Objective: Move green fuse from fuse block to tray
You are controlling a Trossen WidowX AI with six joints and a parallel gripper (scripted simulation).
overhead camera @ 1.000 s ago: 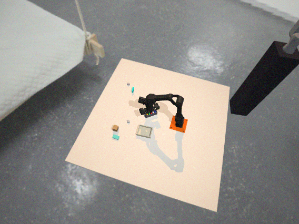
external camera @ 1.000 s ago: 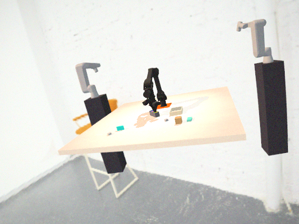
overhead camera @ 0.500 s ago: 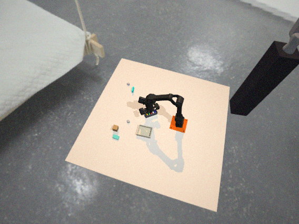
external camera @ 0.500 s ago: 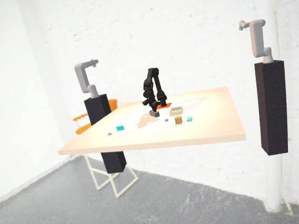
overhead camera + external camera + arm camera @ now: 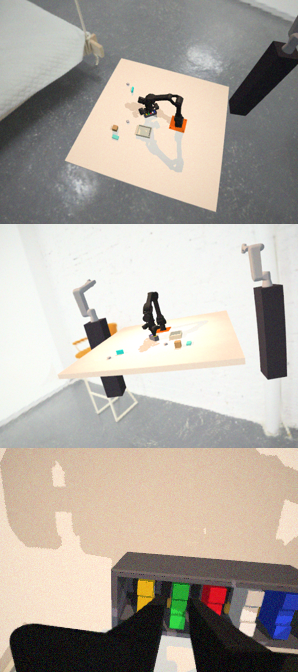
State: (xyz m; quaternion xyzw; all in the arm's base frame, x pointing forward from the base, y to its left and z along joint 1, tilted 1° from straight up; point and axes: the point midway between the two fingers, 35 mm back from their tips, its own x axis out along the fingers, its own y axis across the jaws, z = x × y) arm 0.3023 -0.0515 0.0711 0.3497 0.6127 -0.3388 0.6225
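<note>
Right now the green fuse is 10 mm below my gripper tip. Round my gripper tip: tray: 10 mm ahead, 180 mm to the left, 30 mm below; then brown block: 280 mm ahead, 200 mm to the left, 10 mm below.
</note>
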